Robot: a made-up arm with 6 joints. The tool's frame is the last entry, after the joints.
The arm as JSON. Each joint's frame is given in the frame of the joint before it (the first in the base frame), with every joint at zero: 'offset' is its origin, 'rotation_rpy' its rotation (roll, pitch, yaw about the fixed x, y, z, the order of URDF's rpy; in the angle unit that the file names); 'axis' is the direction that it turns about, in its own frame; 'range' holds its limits. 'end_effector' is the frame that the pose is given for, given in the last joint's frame.
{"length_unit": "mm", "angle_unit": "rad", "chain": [
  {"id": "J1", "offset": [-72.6, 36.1, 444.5], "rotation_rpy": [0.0, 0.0, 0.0], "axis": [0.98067, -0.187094, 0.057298], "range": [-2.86, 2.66]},
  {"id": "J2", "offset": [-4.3, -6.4, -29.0], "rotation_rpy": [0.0, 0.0, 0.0], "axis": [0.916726, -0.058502, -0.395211], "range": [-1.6, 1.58]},
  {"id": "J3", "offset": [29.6, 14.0, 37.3], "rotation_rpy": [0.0, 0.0, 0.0], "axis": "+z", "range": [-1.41, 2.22]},
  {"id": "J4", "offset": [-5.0, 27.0, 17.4], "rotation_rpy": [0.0, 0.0, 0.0], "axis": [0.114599, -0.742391, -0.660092], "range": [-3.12, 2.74]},
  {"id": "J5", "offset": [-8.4, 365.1, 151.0], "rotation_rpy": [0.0, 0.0, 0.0], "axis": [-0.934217, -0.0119, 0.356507], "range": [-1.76, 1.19]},
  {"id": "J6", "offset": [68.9, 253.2, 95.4], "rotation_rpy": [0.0, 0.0, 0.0], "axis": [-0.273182, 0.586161, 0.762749], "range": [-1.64, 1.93]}
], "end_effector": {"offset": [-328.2, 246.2, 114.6], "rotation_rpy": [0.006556, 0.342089, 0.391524]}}
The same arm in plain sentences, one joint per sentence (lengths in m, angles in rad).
The arm has six revolute joints in a row. What follows holds with every joint at zero, and every direction is one of the base frame's.
Joint 1 lies 0.0726 m along -x and 0.0361 m along +y and 0.4445 m along +z from the base frame's origin and rotates about the direction (0.98067, -0.187094, 0.057298), from -2.8600 to 2.6600 rad.
Joint 2 lies 0.0043 m along -x and 0.0064 m along -y and 0.0290 m along -z from joint 1 and rotates about the direction (0.916726, -0.058502, -0.395211), from -1.6000 to 1.5800 rad.
Joint 3 lies 0.0296 m along +x and 0.0140 m along +y and 0.0373 m along +z from joint 2 and rotates about +z, from -1.4100 to 2.2200 rad.
Joint 4 lies 0.0050 m along -x and 0.0270 m along +y and 0.0174 m along +z from joint 3 and rotates about the direction (0.114599, -0.742391, -0.660092), from -3.1200 to 2.7400 rad.
Joint 5 lies 0.0084 m along -x and 0.3651 m along +y and 0.1510 m along +z from joint 4 and rotates about the direction (-0.934217, -0.0119, 0.356507), from -1.7600 to 1.1900 rad.
Joint 6 lies 0.0689 m along +x and 0.2532 m along +y and 0.0954 m along +z from joint 5 and rotates about the direction (-0.273203, 0.586206, 0.762708), from -1.6400 to 1.9300 rad.
The tool frame, which is the frame that the pose is given for, lies 0.3282 m along -x and 0.2462 m along +y and 0.1146 m along +z from joint 6; its axes are the base frame's turned by roll 0.0066, pitch 0.3421 and yaw 0.3915 rad (as in URDF: about the fixed x, then y, then z).

